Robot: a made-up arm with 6 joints.
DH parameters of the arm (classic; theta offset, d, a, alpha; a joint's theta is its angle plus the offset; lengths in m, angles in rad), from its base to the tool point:
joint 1: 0 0.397 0 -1.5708
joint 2: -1.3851 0 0.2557 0
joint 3: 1.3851 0 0.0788 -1.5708
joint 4: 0 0.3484 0 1.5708
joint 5: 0 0 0.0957 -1.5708
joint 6: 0 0.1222 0 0
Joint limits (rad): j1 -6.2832..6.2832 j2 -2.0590..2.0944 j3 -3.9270..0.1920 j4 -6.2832..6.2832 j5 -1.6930..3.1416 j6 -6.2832..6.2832
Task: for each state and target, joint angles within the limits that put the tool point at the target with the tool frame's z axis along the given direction. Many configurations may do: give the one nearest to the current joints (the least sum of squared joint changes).
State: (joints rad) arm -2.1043 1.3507 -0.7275 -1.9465 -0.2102 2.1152
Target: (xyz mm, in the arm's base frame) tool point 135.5 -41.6 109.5 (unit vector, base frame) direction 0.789 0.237 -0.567
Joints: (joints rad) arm -2.8480 1.3862 -0.4192 -2.1732 -0.0018 2.1152
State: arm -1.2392 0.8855 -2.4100 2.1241 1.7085 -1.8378
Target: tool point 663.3 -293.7 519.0 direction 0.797 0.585 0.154
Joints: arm -0.5227 0.9295 -2.3195 1.8126 1.1981 -1.8378
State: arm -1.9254 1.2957 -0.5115 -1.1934 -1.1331 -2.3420
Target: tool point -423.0 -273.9 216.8 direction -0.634 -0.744 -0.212
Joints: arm -2.6907 1.0512 -1.2112 -0.4336 -1.2114 -2.3420
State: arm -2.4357 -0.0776 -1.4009 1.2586 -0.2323 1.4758
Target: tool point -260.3 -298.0 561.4 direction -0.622 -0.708 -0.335
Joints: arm -1.9625 -0.4388 -0.7161 1.3957 -0.3145 1.4758
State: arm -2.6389 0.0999 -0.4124 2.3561 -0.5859 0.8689
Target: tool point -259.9 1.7 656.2 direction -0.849 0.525 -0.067
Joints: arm -2.5315 -0.6145 -0.7912 1.5721 -1.1587 0.8689
